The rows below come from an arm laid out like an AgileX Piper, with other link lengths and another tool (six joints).
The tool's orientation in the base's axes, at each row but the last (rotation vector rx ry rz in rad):
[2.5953 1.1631 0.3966]
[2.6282 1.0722 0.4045]
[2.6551 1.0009 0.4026]
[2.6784 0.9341 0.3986]
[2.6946 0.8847 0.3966]
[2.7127 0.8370 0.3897]
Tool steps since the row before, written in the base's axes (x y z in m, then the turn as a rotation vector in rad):
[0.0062 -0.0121 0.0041 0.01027 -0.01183 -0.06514]
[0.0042 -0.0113 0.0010 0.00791 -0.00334 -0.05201]
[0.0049 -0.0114 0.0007 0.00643 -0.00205 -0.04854]
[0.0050 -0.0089 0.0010 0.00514 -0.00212 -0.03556]
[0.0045 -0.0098 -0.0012 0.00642 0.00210 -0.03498]
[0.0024 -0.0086 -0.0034 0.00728 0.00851 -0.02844]
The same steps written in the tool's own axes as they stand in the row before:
[-0.0046 0.0134 0.0000 -0.01129 -0.00827 0.06552]
[-0.0050 0.0108 0.0022 -0.00487 -0.01099 0.05133]
[-0.0040 0.0114 0.0028 -0.00452 -0.01160 0.04740]
[-0.0017 0.0098 0.0023 -0.00338 -0.00779 0.03498]
[-0.0027 0.0096 0.0043 0.00028 -0.01017 0.03414]
[-0.0037 0.0069 0.0055 0.00581 -0.01264 0.02722]

